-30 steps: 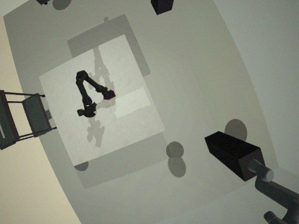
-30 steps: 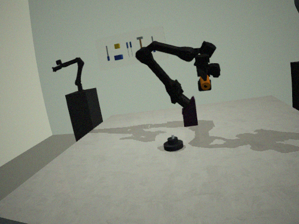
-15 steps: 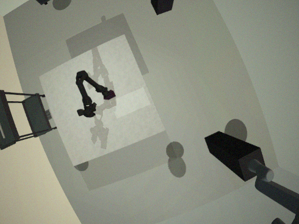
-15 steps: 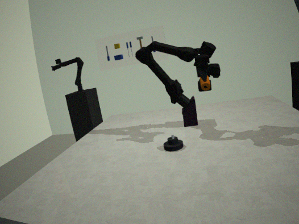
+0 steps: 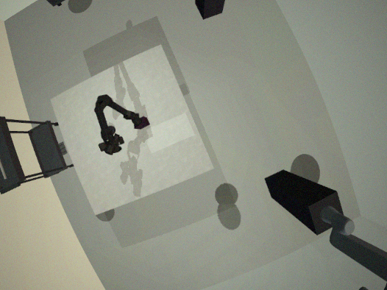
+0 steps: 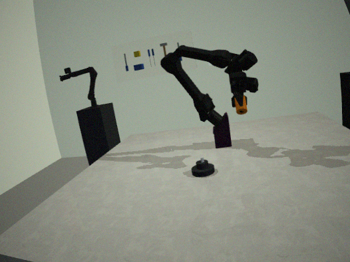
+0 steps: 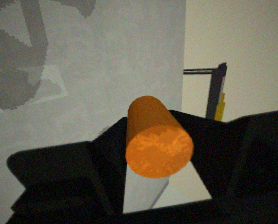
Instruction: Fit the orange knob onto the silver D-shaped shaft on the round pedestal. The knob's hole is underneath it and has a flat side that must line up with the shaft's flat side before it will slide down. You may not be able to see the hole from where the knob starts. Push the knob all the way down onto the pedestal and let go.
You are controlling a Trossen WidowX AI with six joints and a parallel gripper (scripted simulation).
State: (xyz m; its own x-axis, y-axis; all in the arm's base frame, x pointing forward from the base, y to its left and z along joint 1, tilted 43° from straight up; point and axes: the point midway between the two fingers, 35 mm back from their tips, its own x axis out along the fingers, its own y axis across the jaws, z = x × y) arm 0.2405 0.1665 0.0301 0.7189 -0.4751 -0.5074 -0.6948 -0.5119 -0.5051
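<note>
The orange knob is 2 cm behind my gripper tip and 2 cm above it. From my gripper tip the other things lie so: round pedestal: 18 cm below, 16 cm to the right, 4 cm ahead.
</note>
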